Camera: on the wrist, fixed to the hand. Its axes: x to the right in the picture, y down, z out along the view.
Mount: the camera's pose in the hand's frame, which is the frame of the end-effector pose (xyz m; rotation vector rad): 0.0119 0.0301 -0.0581 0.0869 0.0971 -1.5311
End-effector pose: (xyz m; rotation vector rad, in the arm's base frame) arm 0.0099 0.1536 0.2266 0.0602 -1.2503 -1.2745
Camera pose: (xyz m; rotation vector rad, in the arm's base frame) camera 0.0689 0.1231 0.2302 1.3255 -1.0957 -2.4137
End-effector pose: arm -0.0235 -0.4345 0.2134 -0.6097 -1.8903 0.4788
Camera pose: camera 0.0322 -0.4006 0.2263 0.8848 -1.6815 -0.4668
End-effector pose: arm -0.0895 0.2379 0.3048 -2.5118 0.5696 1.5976
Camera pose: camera -0.0467 0.1903 0.3229 -1.8623 -1.0359 0.7401
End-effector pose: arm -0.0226 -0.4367 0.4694 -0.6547 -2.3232 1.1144
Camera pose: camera 0.0095 -0.3794 0.4799 0.9843 -1.8115 0.3624
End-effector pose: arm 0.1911 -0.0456 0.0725 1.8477 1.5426 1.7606
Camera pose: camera 0.1578 -0.0802 0.1185 0.1615 2.0701 0.9406
